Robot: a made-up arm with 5 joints.
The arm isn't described. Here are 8 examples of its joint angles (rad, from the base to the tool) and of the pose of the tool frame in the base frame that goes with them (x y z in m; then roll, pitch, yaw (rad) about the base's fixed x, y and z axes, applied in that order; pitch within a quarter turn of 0, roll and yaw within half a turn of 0).
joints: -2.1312 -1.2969 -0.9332 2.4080 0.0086
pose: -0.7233 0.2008 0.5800 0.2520 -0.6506 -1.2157
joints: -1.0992 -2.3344 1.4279 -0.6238 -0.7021
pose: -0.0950 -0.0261 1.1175 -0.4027 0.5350 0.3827
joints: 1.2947 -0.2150 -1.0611 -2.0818 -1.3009
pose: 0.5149 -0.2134 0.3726 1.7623 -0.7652 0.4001
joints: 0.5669 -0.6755 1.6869 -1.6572 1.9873
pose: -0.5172 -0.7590 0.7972 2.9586 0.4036 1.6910
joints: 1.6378 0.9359 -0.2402 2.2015 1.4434
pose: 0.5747 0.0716 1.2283 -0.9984 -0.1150 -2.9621
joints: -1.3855 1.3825 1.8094 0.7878 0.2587
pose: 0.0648 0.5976 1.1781 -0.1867 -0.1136 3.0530
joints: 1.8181 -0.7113 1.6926 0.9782 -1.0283
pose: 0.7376 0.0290 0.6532 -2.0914 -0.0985 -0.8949
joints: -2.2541 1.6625 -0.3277 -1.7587 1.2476
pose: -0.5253 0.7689 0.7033 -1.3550 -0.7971 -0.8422
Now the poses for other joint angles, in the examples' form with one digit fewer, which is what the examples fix.
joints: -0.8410 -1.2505 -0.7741 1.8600 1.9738
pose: 0.234 -0.196 1.380 -2.066 0.734 -1.255
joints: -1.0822 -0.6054 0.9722 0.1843 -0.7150
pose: 0.051 0.372 0.879 0.563 0.416 2.343
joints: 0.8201 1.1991 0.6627 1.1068 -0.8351
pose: -0.210 -0.362 1.055 -0.085 -0.639 -0.974
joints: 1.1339 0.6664 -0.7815 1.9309 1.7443
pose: 0.003 -0.037 1.370 -1.275 0.694 2.645
